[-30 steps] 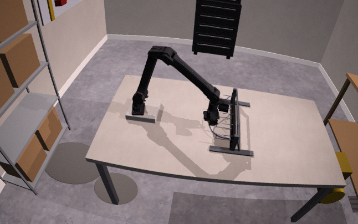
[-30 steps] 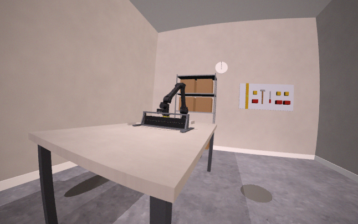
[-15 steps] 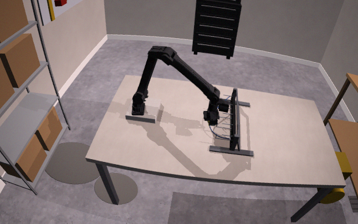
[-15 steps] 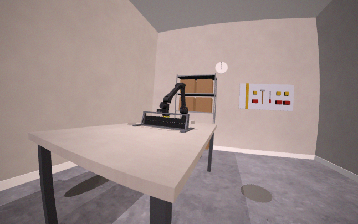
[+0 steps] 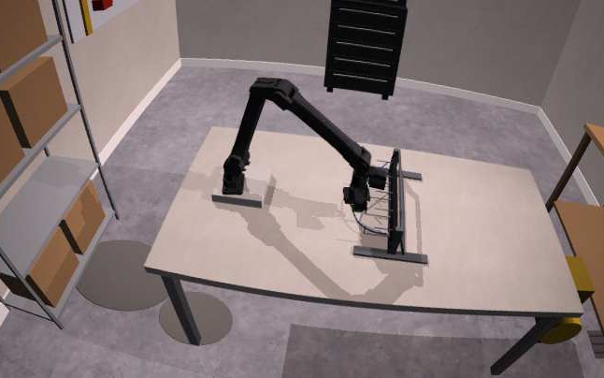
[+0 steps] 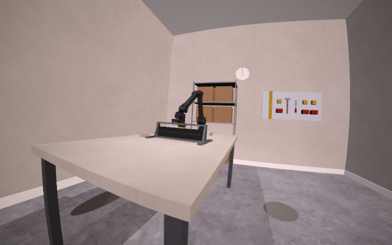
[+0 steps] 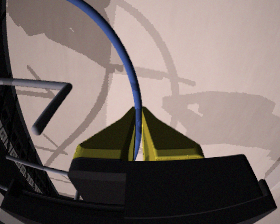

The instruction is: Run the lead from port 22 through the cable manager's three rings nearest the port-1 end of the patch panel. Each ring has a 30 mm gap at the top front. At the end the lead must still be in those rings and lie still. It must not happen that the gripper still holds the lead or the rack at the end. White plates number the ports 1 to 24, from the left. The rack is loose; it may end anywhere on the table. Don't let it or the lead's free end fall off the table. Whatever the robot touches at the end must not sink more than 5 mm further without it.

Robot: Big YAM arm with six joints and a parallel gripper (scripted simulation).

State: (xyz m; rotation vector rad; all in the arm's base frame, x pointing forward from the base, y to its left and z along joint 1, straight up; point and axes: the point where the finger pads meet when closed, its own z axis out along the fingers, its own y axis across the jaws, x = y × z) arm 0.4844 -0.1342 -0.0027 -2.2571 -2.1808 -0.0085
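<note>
The dark rack lies 170 mm ahead of my hand, 30 mm to the left of it and 30 mm above it.
</note>
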